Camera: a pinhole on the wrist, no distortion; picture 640 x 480 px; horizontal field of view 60.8 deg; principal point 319.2 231.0 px. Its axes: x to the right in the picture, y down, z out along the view. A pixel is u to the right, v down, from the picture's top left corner.
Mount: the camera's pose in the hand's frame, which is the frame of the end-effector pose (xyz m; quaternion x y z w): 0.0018 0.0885 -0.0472 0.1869 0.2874 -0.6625 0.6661
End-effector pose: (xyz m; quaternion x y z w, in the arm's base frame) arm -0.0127 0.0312 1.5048 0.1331 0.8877 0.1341 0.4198
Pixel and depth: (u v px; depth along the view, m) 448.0 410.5 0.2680
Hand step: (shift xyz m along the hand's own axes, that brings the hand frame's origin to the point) 0.1226 -0.1247 0.1063
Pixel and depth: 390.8 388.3 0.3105
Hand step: 0.1307 -0.1339 0.1528
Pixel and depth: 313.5 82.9 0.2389
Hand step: -0.0300 -0.0634 0.1457
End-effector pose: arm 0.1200 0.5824 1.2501 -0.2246 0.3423 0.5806 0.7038
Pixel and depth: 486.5 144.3 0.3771
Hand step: -0.0115 -0.2418 0.1762
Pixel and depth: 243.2 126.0 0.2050
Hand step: -0.0083 -0.0205 0.1328
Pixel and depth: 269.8 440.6 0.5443
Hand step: 0.2846 -0.2051 0.3727
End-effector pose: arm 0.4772 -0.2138 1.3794 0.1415 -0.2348 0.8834 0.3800
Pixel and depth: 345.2 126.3 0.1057
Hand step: -0.0042 0.0170 0.0332
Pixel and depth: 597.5 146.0 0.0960
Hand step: -0.0021 -0.0107 -0.0027
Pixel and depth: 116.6 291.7 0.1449
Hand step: 0.0397 0.0398 0.0955
